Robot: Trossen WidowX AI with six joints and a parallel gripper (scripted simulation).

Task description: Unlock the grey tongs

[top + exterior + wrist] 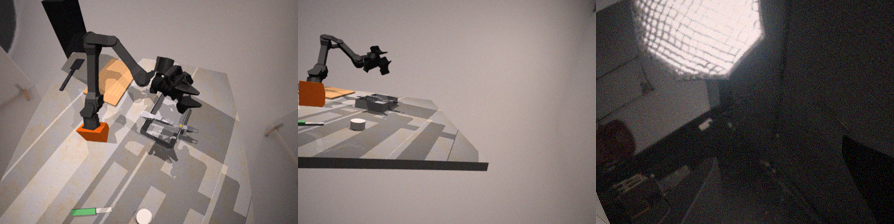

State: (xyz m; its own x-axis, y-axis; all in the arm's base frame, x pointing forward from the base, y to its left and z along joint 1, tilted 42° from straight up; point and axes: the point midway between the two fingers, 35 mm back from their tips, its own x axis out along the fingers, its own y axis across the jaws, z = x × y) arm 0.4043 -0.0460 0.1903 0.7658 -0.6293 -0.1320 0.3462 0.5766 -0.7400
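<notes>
Now: gripper tip 20 mm short of the yellow lock piece, 50 mm to the right of it and 290 mm above it. Also, from my gripper tip: tin: 50 mm behind, 110 mm to the left, 330 mm below; then white cylinder: 80 mm behind, 390 mm to the right, 340 mm below; then green-handled tool: 290 mm behind, 420 mm to the right, 350 mm below.
</notes>
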